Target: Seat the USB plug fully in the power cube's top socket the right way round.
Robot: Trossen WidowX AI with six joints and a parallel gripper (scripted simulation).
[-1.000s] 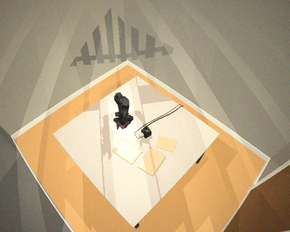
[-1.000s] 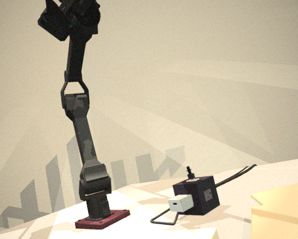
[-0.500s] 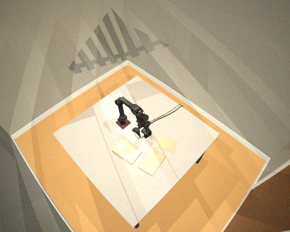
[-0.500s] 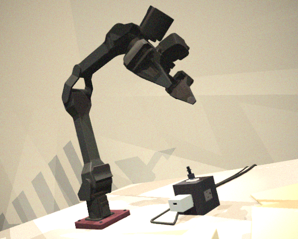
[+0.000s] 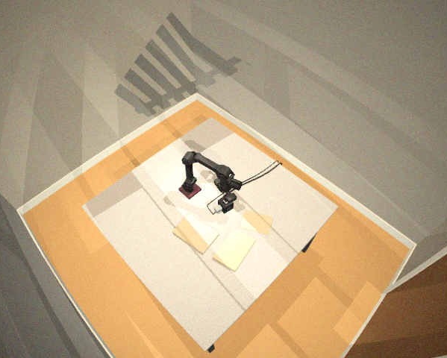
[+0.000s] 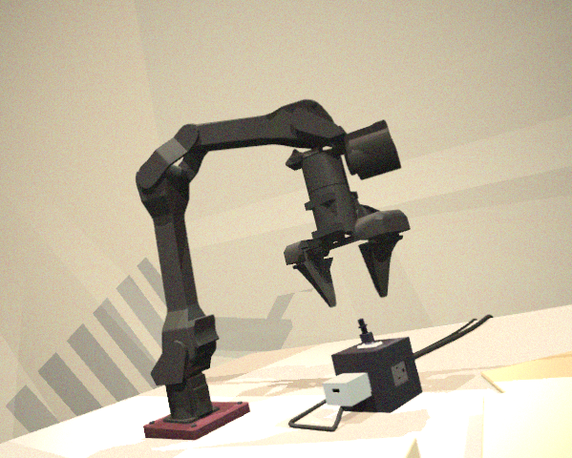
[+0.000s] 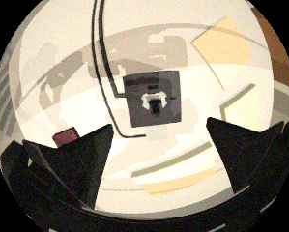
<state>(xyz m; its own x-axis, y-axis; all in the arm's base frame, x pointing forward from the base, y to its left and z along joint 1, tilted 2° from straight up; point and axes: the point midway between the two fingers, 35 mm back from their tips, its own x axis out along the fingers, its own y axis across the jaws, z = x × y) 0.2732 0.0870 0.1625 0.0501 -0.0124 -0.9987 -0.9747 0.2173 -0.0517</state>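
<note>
Right now the black USB plug is 40 mm below my gripper tip. The rest, counted from my gripper tip: pale socket plate: 70 mm below, 10 mm to the left; pale sheet: 230 mm ahead, 130 mm below, 70 mm to the left.
</note>
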